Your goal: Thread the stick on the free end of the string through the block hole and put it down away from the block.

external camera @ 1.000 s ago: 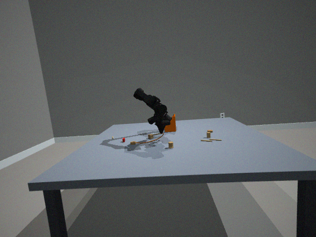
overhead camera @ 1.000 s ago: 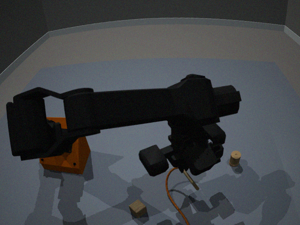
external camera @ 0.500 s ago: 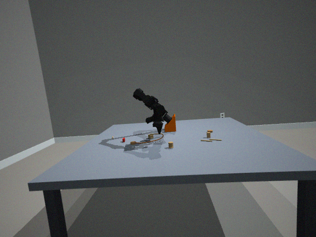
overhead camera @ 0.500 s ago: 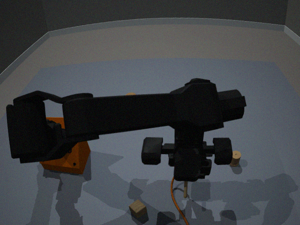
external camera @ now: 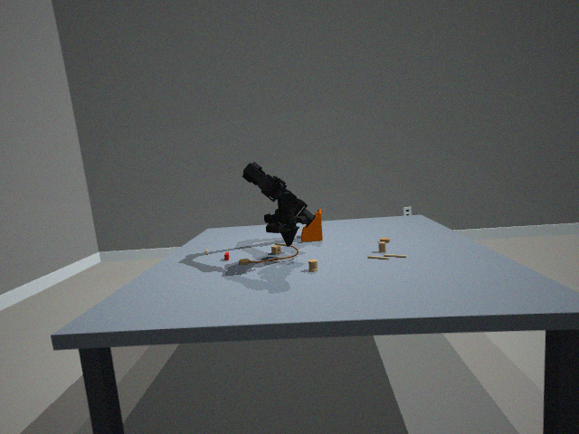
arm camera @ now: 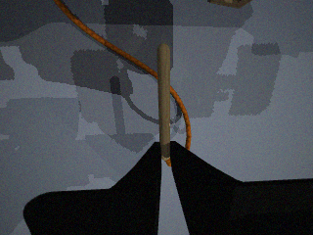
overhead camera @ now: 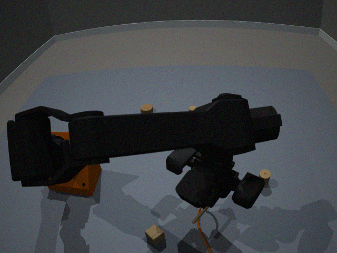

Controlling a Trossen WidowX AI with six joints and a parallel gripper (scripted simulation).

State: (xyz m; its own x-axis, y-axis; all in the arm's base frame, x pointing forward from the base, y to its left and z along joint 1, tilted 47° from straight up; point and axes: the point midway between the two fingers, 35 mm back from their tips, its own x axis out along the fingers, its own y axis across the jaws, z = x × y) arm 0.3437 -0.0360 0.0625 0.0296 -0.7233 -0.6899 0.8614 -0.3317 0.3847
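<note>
Right now my gripper tip is 110 mm past the wooden block, 70 mm to the left of it and 40 mm above it. The rest, counted from my gripper tip: thin wooden stick (10 mm behind, 10 mm to the right); round wooden button (20 mm ahead, 180 mm to the right, 50 mm below); red piece (50 mm behind, 270 mm to the right, 40 mm below).
</note>
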